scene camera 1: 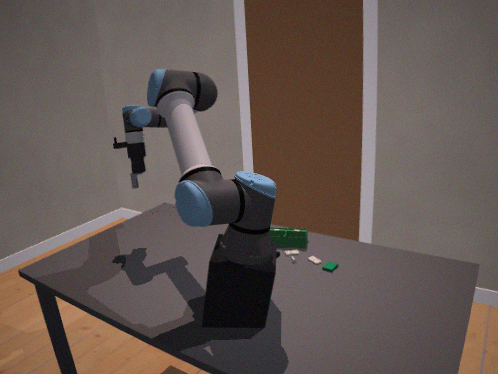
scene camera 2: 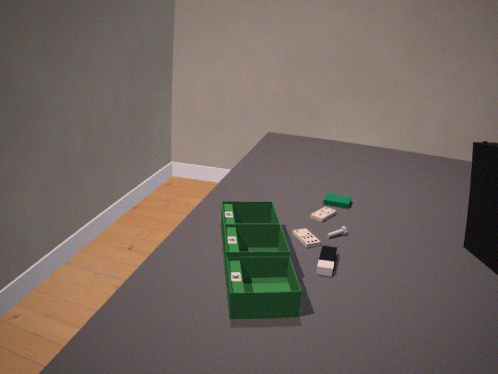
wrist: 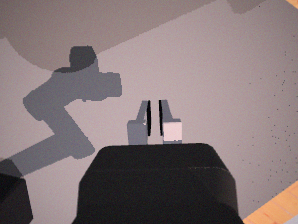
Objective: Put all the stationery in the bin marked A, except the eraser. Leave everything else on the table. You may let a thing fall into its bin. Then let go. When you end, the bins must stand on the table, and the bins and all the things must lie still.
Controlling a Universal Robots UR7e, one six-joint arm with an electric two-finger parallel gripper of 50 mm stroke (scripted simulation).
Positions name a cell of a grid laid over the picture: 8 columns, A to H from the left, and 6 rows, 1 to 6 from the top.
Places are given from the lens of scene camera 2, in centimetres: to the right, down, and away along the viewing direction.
joined green bins (scene camera 2: E5): 1, 13, 58
